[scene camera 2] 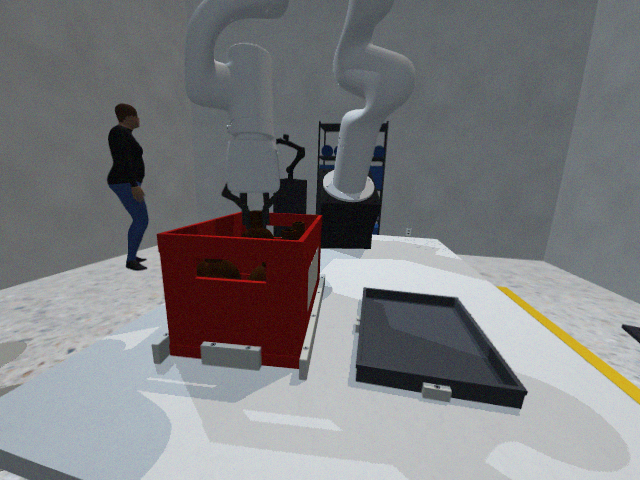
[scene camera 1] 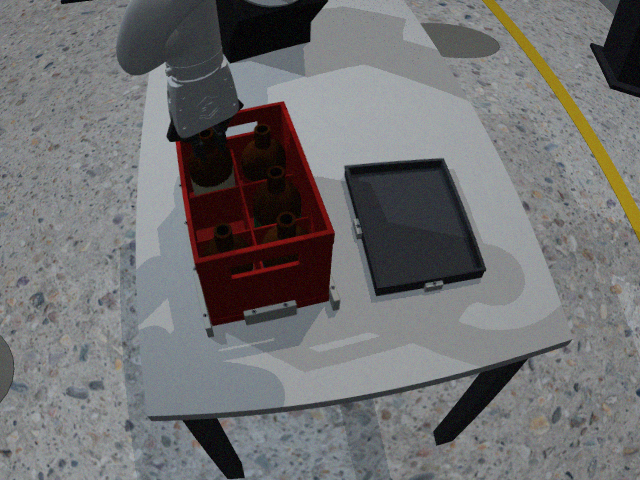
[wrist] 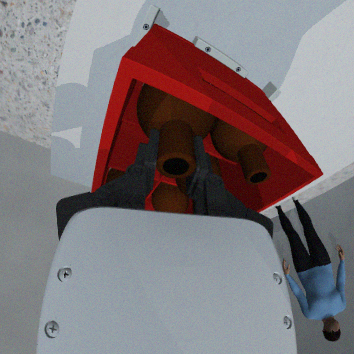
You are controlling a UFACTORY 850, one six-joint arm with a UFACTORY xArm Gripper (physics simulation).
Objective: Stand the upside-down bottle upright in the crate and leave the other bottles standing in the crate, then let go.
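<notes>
The red crate stands on the table. My gripper is shut on the neck of a brown bottle. This bottle is neck up and looks about upright, inside the back left compartment. Its pale label shows partly in scene camera 1; its base is hidden. Other brown bottles stand neck up in the crate: back right, middle right, front right and front left. The middle left compartment shows no bottle.
A black tray lies right of the crate. Grey stops sit along the crate's foot. The crate's walls and dividers surround the held bottle. The robot's black base is behind the crate.
</notes>
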